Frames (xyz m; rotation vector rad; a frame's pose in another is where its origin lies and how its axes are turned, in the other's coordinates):
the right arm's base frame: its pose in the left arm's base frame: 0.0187 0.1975 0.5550 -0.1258 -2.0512 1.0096
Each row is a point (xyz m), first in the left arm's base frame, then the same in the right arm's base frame.
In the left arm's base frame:
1: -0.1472 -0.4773 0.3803
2: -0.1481 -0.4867 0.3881
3: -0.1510 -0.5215 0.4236
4: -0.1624 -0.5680 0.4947
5: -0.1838 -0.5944 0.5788
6: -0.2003 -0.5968 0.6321
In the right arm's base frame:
1: -0.2813 -0.2906 0.5914
2: -0.2797 -0.3022 0.5952
3: -0.2697 -0.3496 0.6067
4: -0.2364 -0.4275 0.6195
5: -0.1800 -0.4985 0.6227
6: -0.1364 -0.5331 0.6181

